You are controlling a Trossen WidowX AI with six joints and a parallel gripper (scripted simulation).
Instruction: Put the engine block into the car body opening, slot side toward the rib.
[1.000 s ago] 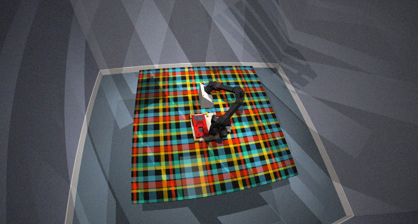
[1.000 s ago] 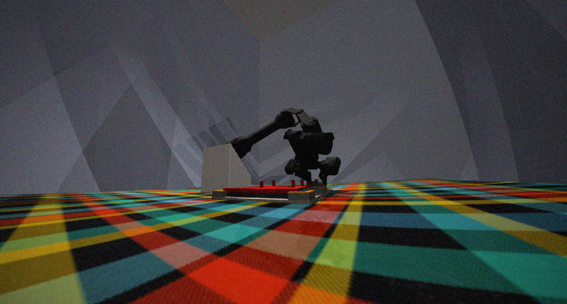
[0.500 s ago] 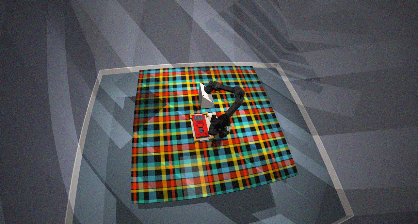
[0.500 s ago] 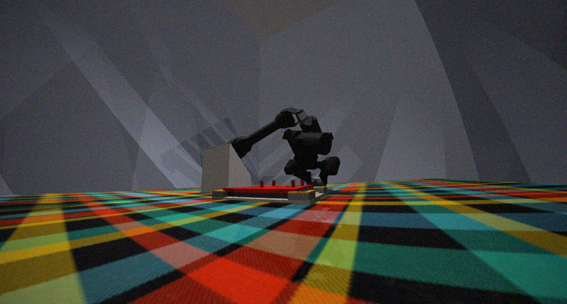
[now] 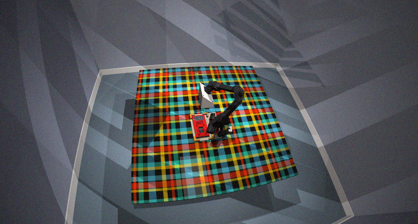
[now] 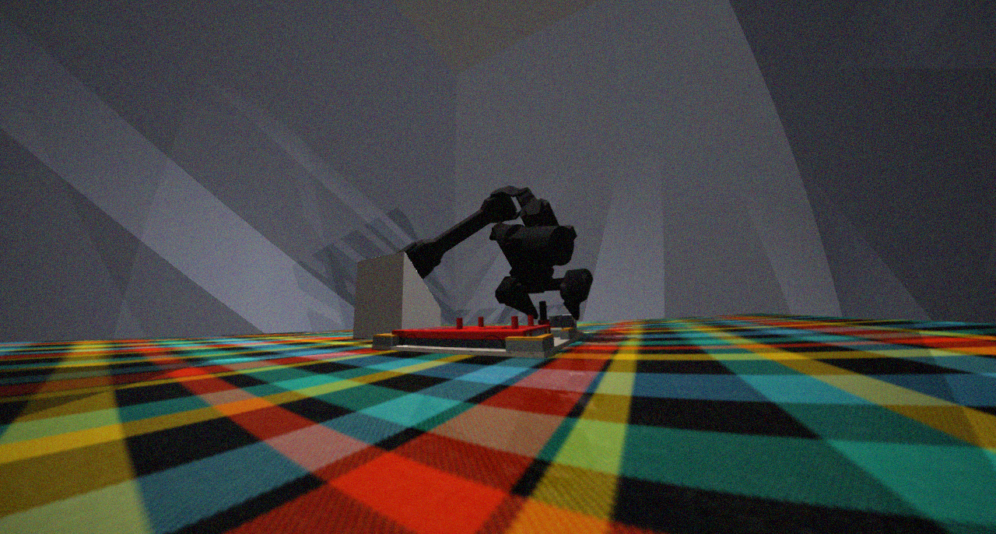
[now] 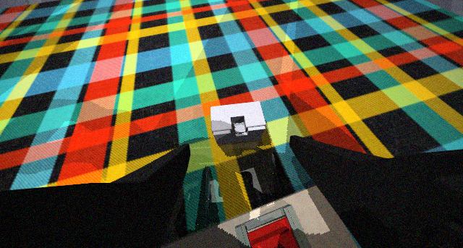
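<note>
Right now the engine block is 2 cm to the left of my gripper tip and 1 cm below it.
</note>
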